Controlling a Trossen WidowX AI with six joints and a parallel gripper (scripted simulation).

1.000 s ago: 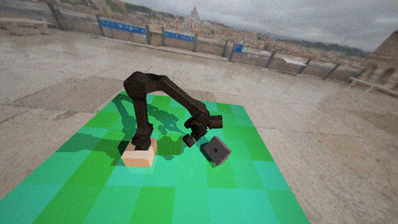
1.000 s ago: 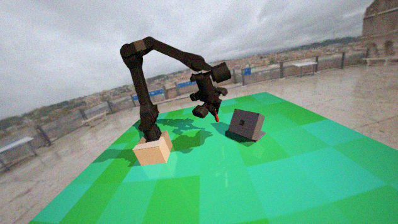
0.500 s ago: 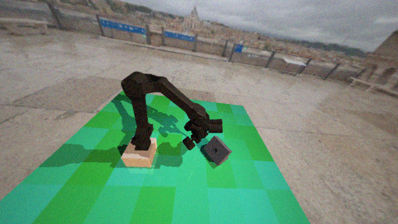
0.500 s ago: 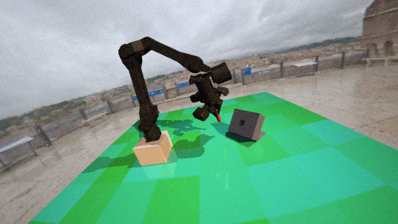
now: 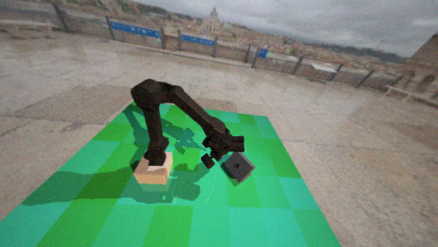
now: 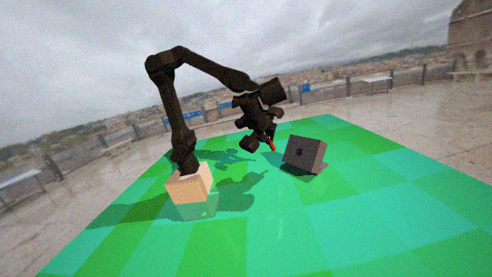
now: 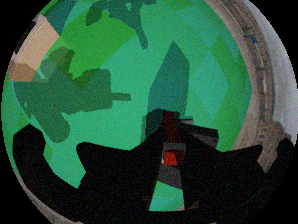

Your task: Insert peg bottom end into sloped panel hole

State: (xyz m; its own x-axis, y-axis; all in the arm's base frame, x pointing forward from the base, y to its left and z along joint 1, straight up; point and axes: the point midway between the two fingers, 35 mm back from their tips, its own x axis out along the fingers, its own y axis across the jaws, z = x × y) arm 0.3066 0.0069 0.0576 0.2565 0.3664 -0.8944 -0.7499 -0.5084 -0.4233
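The grey sloped panel lies 110 mm ahead of my gripper tip, 30 mm to the right of it and 60 mm below it. Also, from my gripper tip: red peg (10 mm to the right, 10 mm above).
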